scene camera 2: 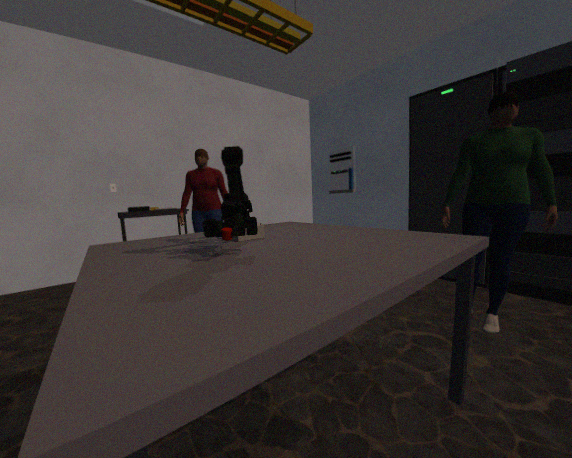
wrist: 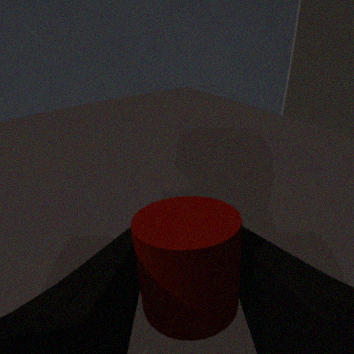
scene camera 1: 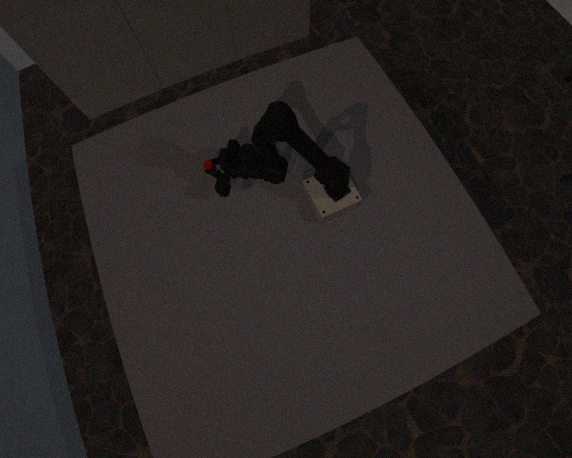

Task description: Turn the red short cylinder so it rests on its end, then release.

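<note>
The red short cylinder (scene camera 1: 208, 164) (scene camera 2: 227, 234) (wrist: 189, 280) is between the fingers at the end of the outstretched arm. My gripper (scene camera 1: 210, 167) (scene camera 2: 223, 233) (wrist: 185, 236) is shut on it, with a dark finger on each side in the wrist view. In the scene camera 2 view the cylinder looks about upright, with its round ends up and down. It is low over the tabletop (scene camera 1: 280, 300) (scene camera 2: 250, 320) (wrist: 75, 165); whether its lower end touches the top cannot be told.
The arm's pale base plate (scene camera 1: 322, 202) is on the table, to the right of the gripper in the scene camera 1 view. Shadows of the arm fall on the tabletop. A person in red (scene camera 2: 204, 189) and a person in green (scene camera 2: 505, 165) stand beyond the table.
</note>
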